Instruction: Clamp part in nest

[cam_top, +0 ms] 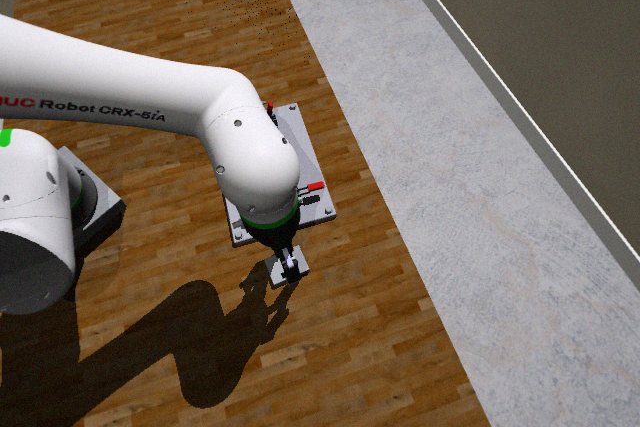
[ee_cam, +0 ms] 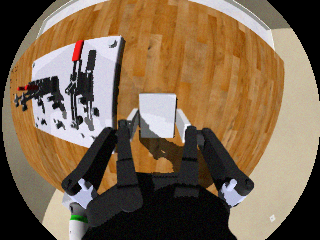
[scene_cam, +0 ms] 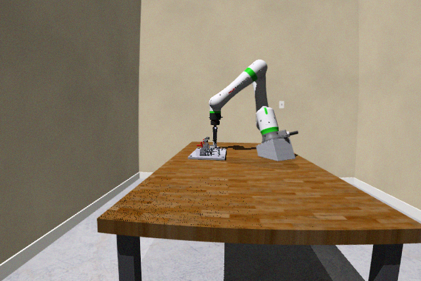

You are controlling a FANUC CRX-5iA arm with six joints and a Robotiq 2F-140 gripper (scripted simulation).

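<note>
Now: the part 30 mm below my hand. Round my hand: grey fixture plate: 260 mm to the left, 30 mm below.
</note>
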